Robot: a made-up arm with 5 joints.
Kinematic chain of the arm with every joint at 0, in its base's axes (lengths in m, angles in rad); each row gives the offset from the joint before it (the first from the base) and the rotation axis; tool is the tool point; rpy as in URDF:
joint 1: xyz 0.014 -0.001 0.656 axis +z
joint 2: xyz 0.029 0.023 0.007 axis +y
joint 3: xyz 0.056 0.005 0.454 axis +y
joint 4: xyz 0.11 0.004 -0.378 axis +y
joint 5: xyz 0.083 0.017 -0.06 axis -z
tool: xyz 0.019 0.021 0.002 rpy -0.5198 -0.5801 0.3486
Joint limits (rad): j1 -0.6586..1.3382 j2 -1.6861..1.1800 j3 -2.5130..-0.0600 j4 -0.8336..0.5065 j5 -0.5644..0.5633
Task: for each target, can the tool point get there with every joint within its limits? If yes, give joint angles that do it. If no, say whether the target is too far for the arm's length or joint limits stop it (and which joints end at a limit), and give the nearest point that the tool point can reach.
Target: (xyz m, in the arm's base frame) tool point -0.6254 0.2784 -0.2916
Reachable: no: too far | nearest point 0.0170 0.3222 0.3020 | short by 0.876 m
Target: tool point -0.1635 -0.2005 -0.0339
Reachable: no: joint limits stop it (at a limit: joint 1, joint 2, joint 4, joint 5) | nearest point 0.2120 -0.0826 0.3427 | short by 0.545 m
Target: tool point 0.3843 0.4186 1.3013
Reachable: yes | joints 0.7158 0.1549 -1.6639 -0.4557 -0.2157
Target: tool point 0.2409 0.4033 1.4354
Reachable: yes | joints 0.9039 0.2008 -2.1098 -0.5101 -0.0990
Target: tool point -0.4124 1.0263 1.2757
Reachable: no: too far | nearest point -0.5596 0.5386 1.1636 | short by 0.522 m
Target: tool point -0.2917 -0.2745 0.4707
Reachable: no: joint limits stop it (at a limit: joint 2, joint 3, joint 4, joint 5) | nearest point -0.6075 -0.5571 0.6333 | short by 0.454 m
